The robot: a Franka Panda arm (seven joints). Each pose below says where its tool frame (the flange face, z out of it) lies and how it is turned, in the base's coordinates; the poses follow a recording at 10 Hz.
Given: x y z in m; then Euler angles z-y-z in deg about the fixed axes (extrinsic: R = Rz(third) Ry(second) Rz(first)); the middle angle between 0 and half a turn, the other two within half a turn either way.
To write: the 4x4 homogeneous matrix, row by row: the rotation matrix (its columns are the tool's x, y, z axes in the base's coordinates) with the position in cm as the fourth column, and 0 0 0 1 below. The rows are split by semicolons. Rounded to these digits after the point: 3 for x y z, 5 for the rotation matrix.
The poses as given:
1: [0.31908 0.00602 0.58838 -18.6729 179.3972 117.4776]
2: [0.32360 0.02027 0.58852 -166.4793 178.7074 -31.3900]
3: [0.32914 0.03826 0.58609 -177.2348 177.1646 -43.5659]
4: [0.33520 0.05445 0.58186 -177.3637 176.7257 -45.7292]
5: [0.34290 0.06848 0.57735 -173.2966 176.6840 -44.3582]
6: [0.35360 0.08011 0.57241 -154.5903 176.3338 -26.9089]
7: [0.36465 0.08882 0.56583 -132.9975 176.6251 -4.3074]
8: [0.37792 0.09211 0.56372 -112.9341 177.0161 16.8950]
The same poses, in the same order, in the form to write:
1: 0.72114 -0.69277 -0.00485 31.908; -0.69272 -0.72115 0.00933 0.602; -0.00997 -0.00337 -0.99994 58.838; 0 0 0 1
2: 0.70800 -0.70595 0.01926 32.360; -0.70587 -0.70824 -0.01175 2.027; 0.02193 -0.00527 -0.99975 58.852; 0 0 0 1
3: 0.68960 -0.72330 0.03584 32.914; -0.72250 -0.69053 -0.03409 3.826; 0.04941 -0.00239 -0.99878 58.609; 0 0 0 1
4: 0.66324 -0.74735 0.03987 33.520; -0.74623 -0.66443 -0.04090 5.445; 0.05706 -0.00263 -0.99837 58.186; 0 0 0 1
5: 0.62730 -0.77768 0.04136 34.290; -0.77666 -0.62862 -0.04044 6.848; 0.05745 -0.00675 -0.99833 57.735; 0 0 0 1
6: 0.60962 -0.79064 0.05702 35.360; -0.79059 -0.61167 -0.02894 8.011; 0.05776 -0.02744 -0.99795 57.241; 0 0 0 1
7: 0.62393 -0.77927 0.05870 36.465; -0.78045 -0.62520 -0.00442 8.882; 0.04015 -0.04306 -0.99827 56.583; 0 0 0 1
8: 0.63999 -0.76676 0.04981 37.792; -0.76811 -0.64014 0.01513 9.211; 0.02028 -0.04794 -0.99864 56.372; 0 0 0 1
